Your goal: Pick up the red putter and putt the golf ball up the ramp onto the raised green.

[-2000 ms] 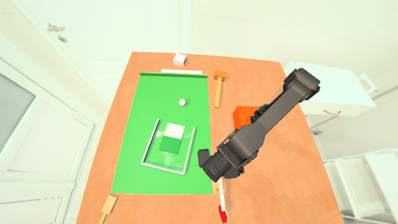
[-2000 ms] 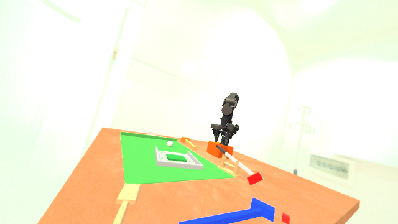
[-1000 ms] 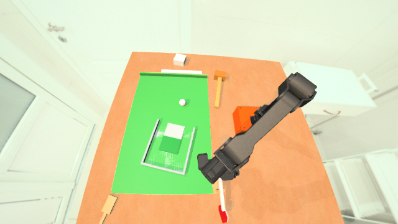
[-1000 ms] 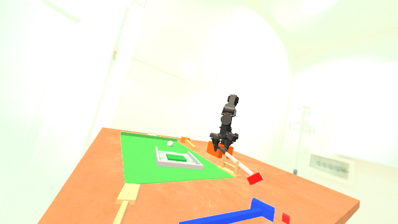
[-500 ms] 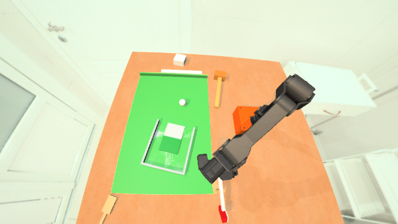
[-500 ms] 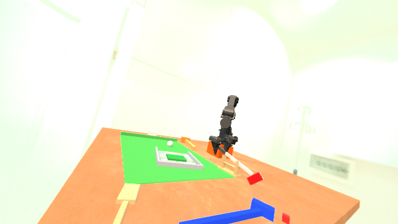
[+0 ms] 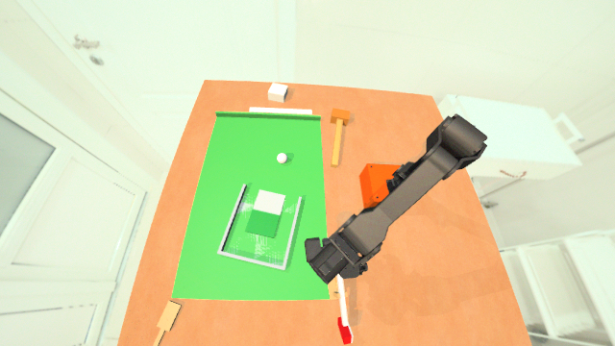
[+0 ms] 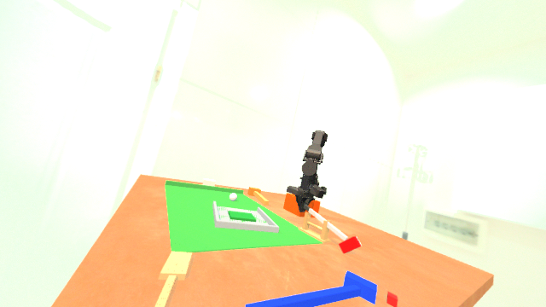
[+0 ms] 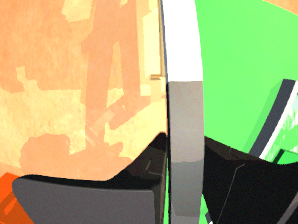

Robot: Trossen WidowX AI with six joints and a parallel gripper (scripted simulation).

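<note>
My gripper tip is 1 cm past the wooden rack, 8 cm to the right of it and 3 cm above it. The rest, counted from my gripper tip: red putter (1 cm behind, 11 cm to the left); small red block (10 cm ahead, 38 cm to the left, 6 cm below); white golf ball (16 cm ahead, 36 cm to the right, 4 cm below).
</note>
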